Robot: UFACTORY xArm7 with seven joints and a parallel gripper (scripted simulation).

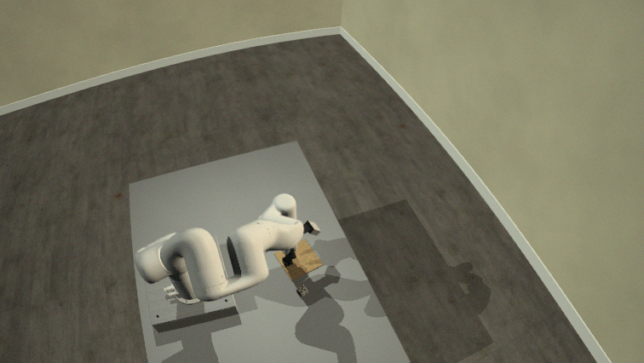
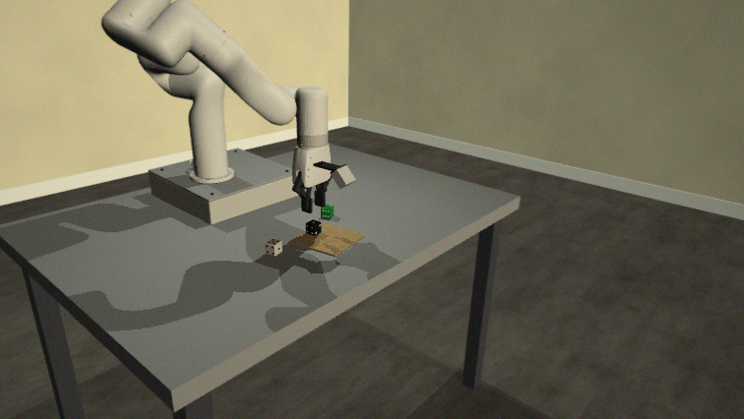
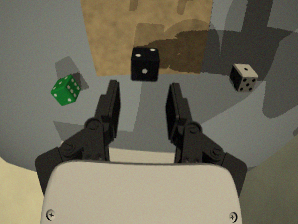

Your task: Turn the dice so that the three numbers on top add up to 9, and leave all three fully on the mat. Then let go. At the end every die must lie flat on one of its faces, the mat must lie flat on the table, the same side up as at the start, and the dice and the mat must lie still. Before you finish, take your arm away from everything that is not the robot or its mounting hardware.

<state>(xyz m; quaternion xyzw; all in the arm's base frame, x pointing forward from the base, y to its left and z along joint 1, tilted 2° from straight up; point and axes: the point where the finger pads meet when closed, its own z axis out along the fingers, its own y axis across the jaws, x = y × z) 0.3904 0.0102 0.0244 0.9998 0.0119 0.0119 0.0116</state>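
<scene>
My gripper is now 140 mm to the left of the white die and 80 mm above it. Round my hand: black die (70 mm below); then green die (110 mm to the left, 80 mm below, 50 mm behind); then tan mat (90 mm below, 50 mm ahead).
</scene>
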